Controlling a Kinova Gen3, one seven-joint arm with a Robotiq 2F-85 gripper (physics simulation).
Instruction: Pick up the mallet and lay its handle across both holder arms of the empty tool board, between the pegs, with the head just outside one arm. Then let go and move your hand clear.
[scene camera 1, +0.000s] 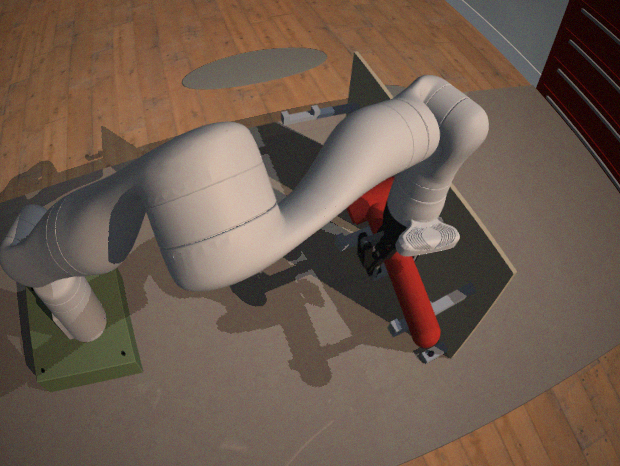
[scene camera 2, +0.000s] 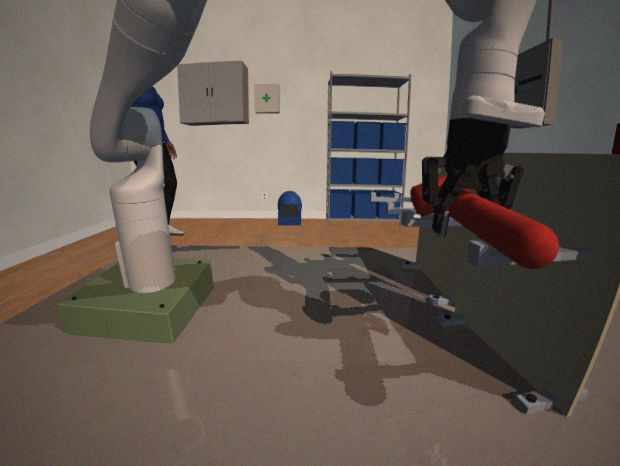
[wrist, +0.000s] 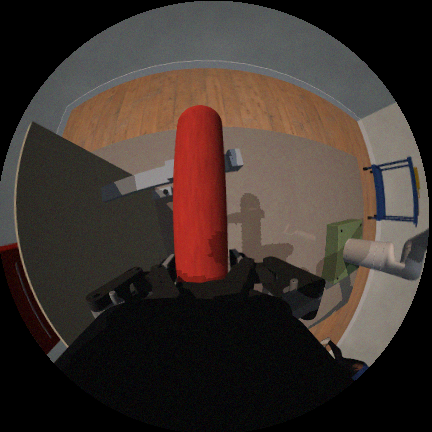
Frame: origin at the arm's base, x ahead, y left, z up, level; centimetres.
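Where they show: gripper, between the fingertips: (scene camera 1: 389, 267) (scene camera 2: 461, 237); arm's base, origin of its link: (scene camera 1: 85, 319) (scene camera 2: 152, 281) (wrist: 348, 249).
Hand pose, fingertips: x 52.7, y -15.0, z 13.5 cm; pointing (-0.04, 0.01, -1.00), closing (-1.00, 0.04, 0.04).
Observation:
Things, the pixels of their centre, and the offset from my fingertips.
- red mallet, middle of its body: (wrist: 201, 258) (scene camera 2: 471, 211) (scene camera 1: 399, 262) dx +0.0, dy -1.6, dz +4.0 cm
- second board, middle of its body: (scene camera 1: 349, 153) (scene camera 2: 421, 222) dx +6.6, dy +28.1, dz -4.5 cm
The red mallet (scene camera 1: 413, 296) (scene camera 2: 500, 227) (wrist: 199, 189) lies with its handle across a grey holder arm (scene camera 1: 451, 300) (scene camera 2: 478, 252) (wrist: 141, 179) of the dark, tilted tool board (scene camera 1: 481, 261) (scene camera 2: 525, 325) (wrist: 60, 209). Its thicker head (scene camera 1: 367, 205) shows at the upper end, partly hidden by my forearm. The second holder arm is mostly hidden under my hand. My gripper (scene camera 1: 373, 252) (scene camera 2: 465, 198) (wrist: 203, 259) straddles the handle near its middle. The fingers stand open on either side of the handle and do not clamp it.
My green base (scene camera 1: 84, 350) (scene camera 2: 134, 311) stands at the left. A second board (scene camera 1: 363, 82) with grey arms (scene camera 1: 297, 116) stands behind. A dark red drawer cabinet (scene camera 1: 586, 75) is at the right. A shelf rack (scene camera 2: 330, 150) stands against the wall.

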